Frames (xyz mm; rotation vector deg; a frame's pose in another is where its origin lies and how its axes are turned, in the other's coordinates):
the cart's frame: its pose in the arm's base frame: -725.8 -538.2 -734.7 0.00 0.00 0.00
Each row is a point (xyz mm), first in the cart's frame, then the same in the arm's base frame.
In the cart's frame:
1: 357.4 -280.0 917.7
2: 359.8 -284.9 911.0
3: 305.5 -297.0 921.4
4: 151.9 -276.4 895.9
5: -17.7 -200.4 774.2
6: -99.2 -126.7 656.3
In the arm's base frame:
1: -368.4 -818.2 183.0
2: -366.0 -823.1 176.3
3: -420.3 -835.2 186.7
4: -573.9 -814.6 161.2
5: -743.5 -738.6 39.5
6: -825.0 -664.9 -78.4

